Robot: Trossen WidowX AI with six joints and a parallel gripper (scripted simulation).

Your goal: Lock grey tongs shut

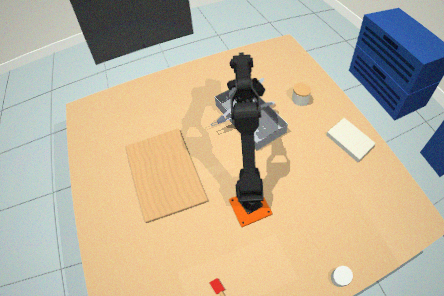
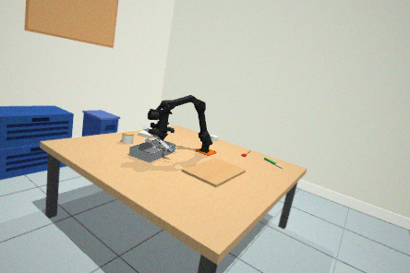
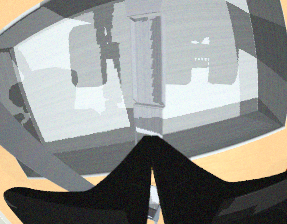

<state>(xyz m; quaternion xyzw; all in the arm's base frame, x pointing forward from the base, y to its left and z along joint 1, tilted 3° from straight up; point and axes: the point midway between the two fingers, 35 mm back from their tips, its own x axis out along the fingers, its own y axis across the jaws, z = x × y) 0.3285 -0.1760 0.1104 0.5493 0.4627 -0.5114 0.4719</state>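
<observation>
My gripper tip is 1 cm short of the yellow lock piece, 3 cm to the right of it and 2 cm above it. The rest, counted from my gripper tip: grey roasting tin (1 cm ahead, 4 cm to the right, 5 cm below); then wooden board (5 cm behind, 39 cm to the left, 7 cm below); then tan-topped cylinder (2 cm behind, 30 cm to the right, 4 cm below).
</observation>
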